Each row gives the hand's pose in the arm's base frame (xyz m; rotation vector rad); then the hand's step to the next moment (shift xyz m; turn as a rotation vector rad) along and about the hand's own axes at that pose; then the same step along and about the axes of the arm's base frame.
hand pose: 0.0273 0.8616 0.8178 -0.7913 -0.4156 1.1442
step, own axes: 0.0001 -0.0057 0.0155 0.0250 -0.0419 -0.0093
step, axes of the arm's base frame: -0.0066 0.0043 0.0145 0.0427 0.0118 0.0225
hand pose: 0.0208 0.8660 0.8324 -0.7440 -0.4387 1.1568
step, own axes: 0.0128 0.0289 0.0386 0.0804 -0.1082 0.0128
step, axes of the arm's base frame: -0.0400 0.0294 0.0049 0.0916 0.0563 0.0824
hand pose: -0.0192 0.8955 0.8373 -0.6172 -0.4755 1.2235
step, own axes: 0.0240 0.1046 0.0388 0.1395 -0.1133 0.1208
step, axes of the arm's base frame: -0.0929 0.0524 -0.0405 0.0425 0.1313 0.1669
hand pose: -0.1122 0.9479 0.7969 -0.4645 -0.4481 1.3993
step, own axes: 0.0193 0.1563 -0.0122 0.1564 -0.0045 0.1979
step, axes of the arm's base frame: -0.1195 0.0361 -0.0968 -0.0879 0.1637 0.1707
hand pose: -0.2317 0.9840 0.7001 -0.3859 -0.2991 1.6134
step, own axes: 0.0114 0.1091 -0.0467 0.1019 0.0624 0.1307
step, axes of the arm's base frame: -0.0798 0.0009 -0.0886 -0.1172 0.1015 0.0855
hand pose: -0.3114 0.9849 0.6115 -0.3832 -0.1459 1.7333
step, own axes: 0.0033 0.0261 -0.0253 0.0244 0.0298 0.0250
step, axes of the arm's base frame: -0.0164 -0.0049 -0.0323 -0.0398 0.0206 0.0100
